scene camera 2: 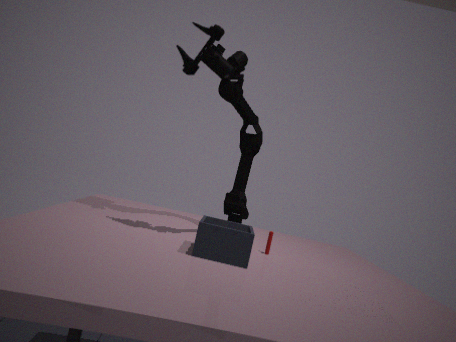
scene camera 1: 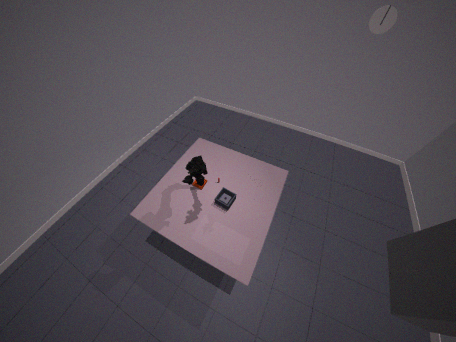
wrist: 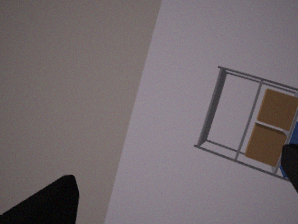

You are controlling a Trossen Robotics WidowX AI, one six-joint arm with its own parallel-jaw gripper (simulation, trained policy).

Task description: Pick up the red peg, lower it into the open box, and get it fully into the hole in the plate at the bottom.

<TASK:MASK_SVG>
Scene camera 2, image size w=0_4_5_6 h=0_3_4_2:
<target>gripper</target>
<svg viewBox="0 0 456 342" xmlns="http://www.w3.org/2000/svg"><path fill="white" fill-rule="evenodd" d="M193 22L194 25L205 34L210 35L211 38L194 60L177 45L184 61L183 71L188 75L195 74L199 69L198 64L201 60L214 71L216 65L224 58L222 53L226 49L220 44L215 46L213 43L219 41L225 32L217 24L205 27Z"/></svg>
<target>box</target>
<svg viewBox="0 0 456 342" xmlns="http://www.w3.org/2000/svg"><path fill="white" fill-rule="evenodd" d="M204 215L198 225L192 256L247 268L255 236L253 227Z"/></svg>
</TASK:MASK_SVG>
